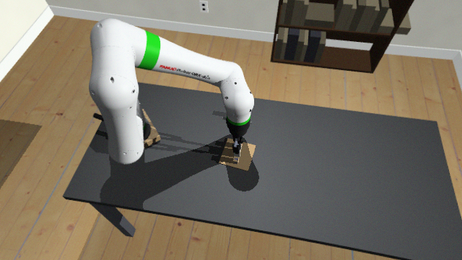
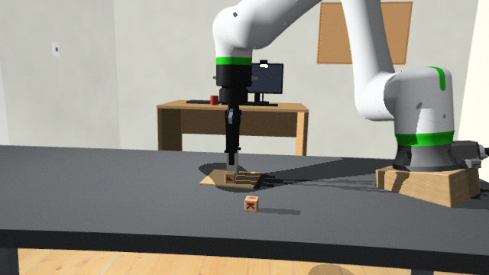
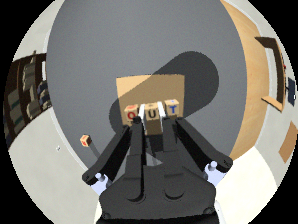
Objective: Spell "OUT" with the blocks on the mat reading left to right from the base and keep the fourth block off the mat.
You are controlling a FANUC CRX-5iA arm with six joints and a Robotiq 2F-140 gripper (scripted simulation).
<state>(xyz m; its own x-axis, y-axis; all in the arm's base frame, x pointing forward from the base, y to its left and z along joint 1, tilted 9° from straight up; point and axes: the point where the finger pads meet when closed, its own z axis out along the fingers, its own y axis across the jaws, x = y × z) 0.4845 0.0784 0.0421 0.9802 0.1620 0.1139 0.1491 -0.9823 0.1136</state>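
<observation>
My hand is 4 cm above the tan mat.
</observation>
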